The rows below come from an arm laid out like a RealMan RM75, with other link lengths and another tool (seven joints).
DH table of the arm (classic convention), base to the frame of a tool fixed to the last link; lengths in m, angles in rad. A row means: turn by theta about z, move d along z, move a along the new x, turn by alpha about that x. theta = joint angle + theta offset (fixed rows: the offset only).
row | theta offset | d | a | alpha
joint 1 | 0 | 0.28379 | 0 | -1.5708
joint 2 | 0 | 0 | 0 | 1.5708
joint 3 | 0 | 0.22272 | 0 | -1.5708
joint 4 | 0 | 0 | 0 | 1.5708
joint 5 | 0 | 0.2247 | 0 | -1.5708
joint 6 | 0 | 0 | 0 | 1.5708
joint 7 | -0.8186 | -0.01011 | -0.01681 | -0.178
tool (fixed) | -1.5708 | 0.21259 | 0 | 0
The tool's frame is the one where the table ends.
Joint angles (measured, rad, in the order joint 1, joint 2, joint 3, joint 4, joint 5, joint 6, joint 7), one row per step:
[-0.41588, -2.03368, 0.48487, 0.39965, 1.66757, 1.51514, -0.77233]
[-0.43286, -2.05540, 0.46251, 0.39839, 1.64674, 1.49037, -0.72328]
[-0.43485, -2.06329, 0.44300, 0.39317, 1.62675, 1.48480, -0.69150]
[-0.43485, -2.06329, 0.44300, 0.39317, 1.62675, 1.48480, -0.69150]
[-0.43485, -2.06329, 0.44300, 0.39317, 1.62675, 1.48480, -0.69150]
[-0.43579, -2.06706, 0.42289, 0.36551, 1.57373, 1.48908, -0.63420]
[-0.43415, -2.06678, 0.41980, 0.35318, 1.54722, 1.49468, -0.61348]
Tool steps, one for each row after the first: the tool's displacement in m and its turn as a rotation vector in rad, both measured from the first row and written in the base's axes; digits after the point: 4 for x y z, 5 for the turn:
[0.0050, 0.0086, -0.0030, 0.05410, 0.00623, -0.00641]
[0.0053, 0.0118, -0.0011, 0.09610, 0.00310, -0.00398]
[0.0053, 0.0118, -0.0011, 0.09610, 0.00310, -0.00398]
[0.0053, 0.0118, -0.0011, 0.09610, 0.00310, -0.00398]
[0.0063, 0.0149, 0.0034, 0.16607, -0.01496, -0.00371]
[0.0066, 0.0154, 0.0060, 0.19349, -0.02517, -0.00385]

